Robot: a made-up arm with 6 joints.
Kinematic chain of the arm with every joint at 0, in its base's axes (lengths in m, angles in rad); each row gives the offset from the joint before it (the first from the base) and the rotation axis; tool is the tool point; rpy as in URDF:
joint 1: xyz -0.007 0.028 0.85 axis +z
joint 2: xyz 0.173 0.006 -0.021 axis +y
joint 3: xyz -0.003 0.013 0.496 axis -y
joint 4: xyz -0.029 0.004 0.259 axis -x
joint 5: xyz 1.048 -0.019 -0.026 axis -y
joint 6: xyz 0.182 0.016 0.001 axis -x
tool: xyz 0.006 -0.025 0 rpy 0.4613 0.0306 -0.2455
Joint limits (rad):
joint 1: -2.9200..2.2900
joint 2: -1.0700..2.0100
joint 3: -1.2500..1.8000
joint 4: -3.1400..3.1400
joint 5: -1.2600..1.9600
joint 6: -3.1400..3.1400
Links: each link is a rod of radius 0.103 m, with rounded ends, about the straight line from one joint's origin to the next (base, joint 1, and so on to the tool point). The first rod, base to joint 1, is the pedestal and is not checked.
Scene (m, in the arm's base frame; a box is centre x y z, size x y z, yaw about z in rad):
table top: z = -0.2
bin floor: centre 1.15 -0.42 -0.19 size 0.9 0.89 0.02 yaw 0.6
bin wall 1: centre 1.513 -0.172 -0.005 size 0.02 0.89 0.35 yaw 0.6
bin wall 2: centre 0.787 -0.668 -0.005 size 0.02 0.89 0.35 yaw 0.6
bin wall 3: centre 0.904 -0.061 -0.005 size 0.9 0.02 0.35 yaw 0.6
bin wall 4: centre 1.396 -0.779 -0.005 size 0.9 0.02 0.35 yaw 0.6
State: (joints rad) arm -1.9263 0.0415 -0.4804 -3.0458 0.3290 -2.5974
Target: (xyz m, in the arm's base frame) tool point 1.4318 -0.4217 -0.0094
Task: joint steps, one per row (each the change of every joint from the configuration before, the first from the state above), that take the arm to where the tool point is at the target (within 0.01 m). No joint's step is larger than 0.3 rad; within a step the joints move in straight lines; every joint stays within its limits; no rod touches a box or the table.
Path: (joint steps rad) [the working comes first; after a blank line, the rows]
Joints at the target: -0.3111 1.4240 0.3535 -2.9763 -0.0096 -2.5417
Straight joint move there: touches bin wall 4.

1: 0.2700 0.1085 0.0609 0.0089 -0.0179 0.0048
2: 0.2701 0.1086 0.0610 0.0088 -0.0178 0.0048
3: 0.2700 0.1085 0.0609 0.0089 -0.0179 0.0047
4: 0.2701 0.1086 0.0610 0.0089 -0.0179 0.0048
5: 0.2700 0.1085 0.0609 0.0089 -0.0179 0.0048
6: 0.2700 0.1086 0.0609 0.0088 -0.0178 0.0048
7: -0.0017 0.2437 0.1561 0.0055 -0.0772 0.0090
8: -0.0016 0.2437 0.1561 0.0054 -0.0771 0.0090
9: -0.0017 0.2438 0.1561 0.0054 -0.0771 0.0090

